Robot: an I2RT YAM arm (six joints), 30 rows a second.
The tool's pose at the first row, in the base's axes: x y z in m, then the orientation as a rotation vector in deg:
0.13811, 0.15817, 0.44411, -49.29, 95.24, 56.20
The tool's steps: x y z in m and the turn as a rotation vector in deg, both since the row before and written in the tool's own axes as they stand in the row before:
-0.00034, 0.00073, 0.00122, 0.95, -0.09, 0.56
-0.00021, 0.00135, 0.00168, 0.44, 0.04, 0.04
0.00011, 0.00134, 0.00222, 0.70, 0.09, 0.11
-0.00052, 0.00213, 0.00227, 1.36, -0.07, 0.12
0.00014, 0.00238, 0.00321, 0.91, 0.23, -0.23
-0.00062, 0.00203, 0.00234, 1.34, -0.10, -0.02
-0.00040, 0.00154, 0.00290, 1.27, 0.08, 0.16
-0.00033, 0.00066, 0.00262, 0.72, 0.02, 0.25
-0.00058, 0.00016, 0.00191, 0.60, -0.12, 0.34
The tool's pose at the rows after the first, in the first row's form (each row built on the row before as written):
0.13803, 0.15961, 0.44435, -48.18, 95.83, 55.74
0.13758, 0.16172, 0.44451, -47.88, 96.04, 55.36
0.13729, 0.16429, 0.44426, -47.39, 96.43, 54.77
0.13654, 0.16732, 0.44476, -46.35, 96.91, 53.63
0.13588, 0.17125, 0.44447, -46.06, 97.29, 52.58
0.13539, 0.17433, 0.44498, -45.13, 97.64, 51.37
0.13558, 0.17763, 0.44505, -44.20, 98.21, 50.29
0.13641, 0.18022, 0.44492, -43.53, 98.59, 49.79
0.13740, 0.18195, 0.44509, -42.79, 98.85, 49.50

